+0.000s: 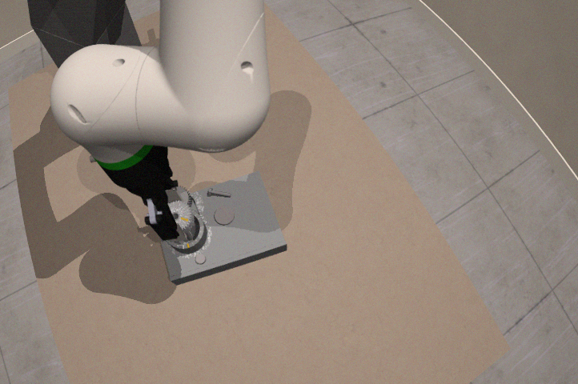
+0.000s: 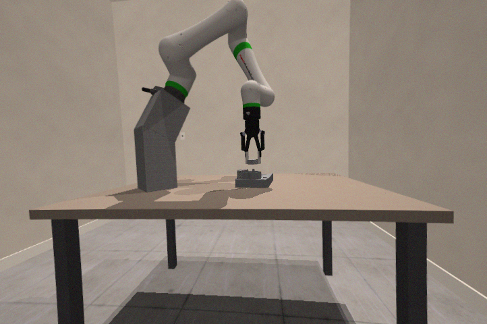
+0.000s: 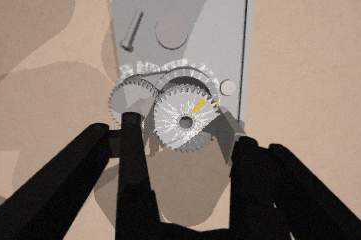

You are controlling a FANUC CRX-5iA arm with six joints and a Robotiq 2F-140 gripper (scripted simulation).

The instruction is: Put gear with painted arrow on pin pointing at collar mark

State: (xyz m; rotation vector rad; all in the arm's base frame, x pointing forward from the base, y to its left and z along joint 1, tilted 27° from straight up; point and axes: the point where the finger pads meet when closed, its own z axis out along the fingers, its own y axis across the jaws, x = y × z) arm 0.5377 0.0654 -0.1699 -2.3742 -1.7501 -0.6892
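Right now the gear is 2 cm below my hand. Also, from my hand: round disc (1 cm behind, 8 cm to the left, 10 cm below); then bolt (6 cm behind, 9 cm to the left, 10 cm below).
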